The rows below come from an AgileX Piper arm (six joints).
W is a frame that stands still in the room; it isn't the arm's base.
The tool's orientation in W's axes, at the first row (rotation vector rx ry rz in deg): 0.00, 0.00, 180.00
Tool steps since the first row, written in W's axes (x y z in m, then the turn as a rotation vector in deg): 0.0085, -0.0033, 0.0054, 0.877, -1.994, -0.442; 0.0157, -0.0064, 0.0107, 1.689, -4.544, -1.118; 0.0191, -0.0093, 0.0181, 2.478, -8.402, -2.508; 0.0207, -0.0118, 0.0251, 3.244, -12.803, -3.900; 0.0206, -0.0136, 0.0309, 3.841, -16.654, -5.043; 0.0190, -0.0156, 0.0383, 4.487, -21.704, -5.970; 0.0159, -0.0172, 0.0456, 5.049, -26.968, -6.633; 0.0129, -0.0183, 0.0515, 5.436, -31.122, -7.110; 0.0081, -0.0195, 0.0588, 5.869, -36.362, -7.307; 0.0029, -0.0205, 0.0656, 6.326, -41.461, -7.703
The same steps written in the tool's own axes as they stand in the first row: -0.0085, 0.0033, 0.0054, -0.877, 1.994, -0.442; -0.0157, 0.0064, 0.0107, -1.689, 4.544, -1.118; -0.0191, 0.0093, 0.0181, -2.478, 8.402, -2.508; -0.0207, 0.0118, 0.0251, -3.244, 12.803, -3.900; -0.0206, 0.0136, 0.0309, -3.841, 16.654, -5.043; -0.0190, 0.0156, 0.0383, -4.487, 21.704, -5.970; -0.0159, 0.0172, 0.0456, -5.049, 26.968, -6.633; -0.0129, 0.0183, 0.0515, -5.436, 31.122, -7.110; -0.0081, 0.0195, 0.0588, -5.869, 36.362, -7.307; -0.0029, 0.0205, 0.0656, -6.326, 41.461, -7.703
